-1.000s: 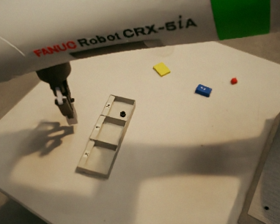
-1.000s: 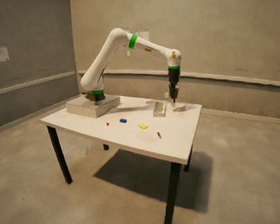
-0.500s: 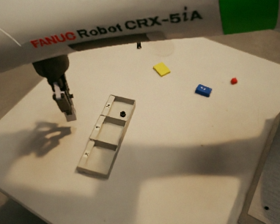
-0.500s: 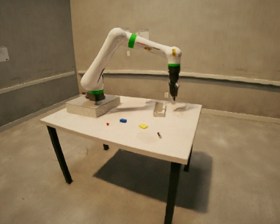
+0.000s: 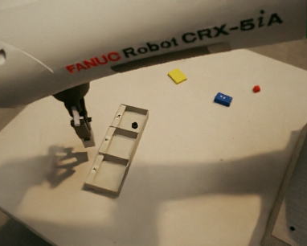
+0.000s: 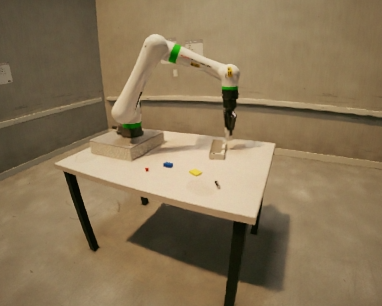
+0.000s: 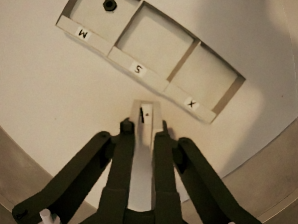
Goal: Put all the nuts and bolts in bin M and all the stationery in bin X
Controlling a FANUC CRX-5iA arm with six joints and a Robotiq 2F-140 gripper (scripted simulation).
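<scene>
Right now the yellow pad is 360 mm to the right of my hand, 90 mm below it and 20 mm behind it. From my hand the other things lie so: pale bin: 70 mm below, 50 mm to the right, 50 mm behind; then grey item: 30 mm below; then black nut: 130 mm to the right, 80 mm below, 40 mm behind.
</scene>
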